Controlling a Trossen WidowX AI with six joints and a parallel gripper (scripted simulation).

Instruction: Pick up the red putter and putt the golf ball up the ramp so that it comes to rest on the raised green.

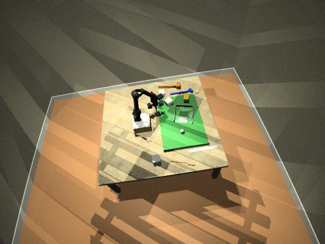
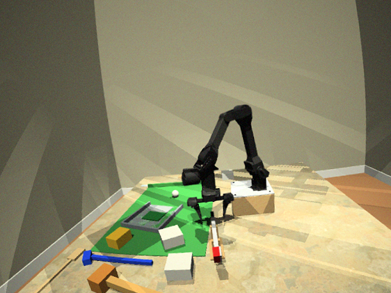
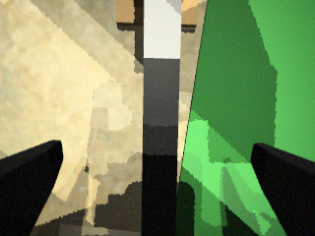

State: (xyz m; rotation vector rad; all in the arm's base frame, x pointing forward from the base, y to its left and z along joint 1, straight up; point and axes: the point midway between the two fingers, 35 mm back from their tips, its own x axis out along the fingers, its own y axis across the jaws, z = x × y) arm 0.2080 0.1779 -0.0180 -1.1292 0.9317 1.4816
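Right now my gripper tip is 110 mm to the right of the red putter, 30 mm past it and 10 mm below it. Round my gripper tip: green mat: 270 mm ahead, 180 mm to the right, 50 mm below; yellow block: 380 mm ahead, 120 mm to the left, 20 mm below; grey frame: 320 mm ahead, 90 mm to the right, 40 mm below.
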